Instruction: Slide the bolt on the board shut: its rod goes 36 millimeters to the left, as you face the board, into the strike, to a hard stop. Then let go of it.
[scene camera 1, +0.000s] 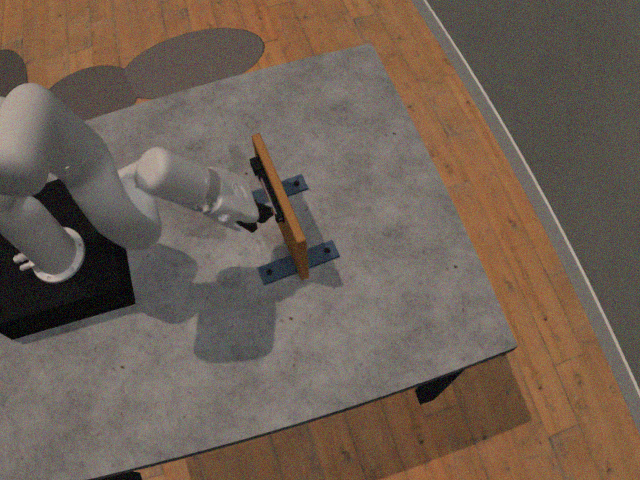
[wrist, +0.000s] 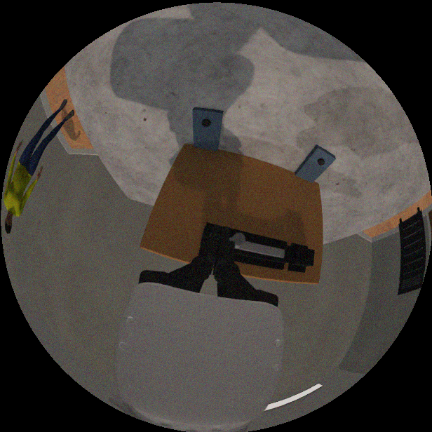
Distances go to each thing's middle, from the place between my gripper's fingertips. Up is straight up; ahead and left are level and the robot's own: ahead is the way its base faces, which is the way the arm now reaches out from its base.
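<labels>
Here is the orange-brown board (wrist: 205, 184). Measured from my hand, the board is 4 cm ahead of it and 4 cm to the left of it, and it lies 6 cm below my hand.
</labels>
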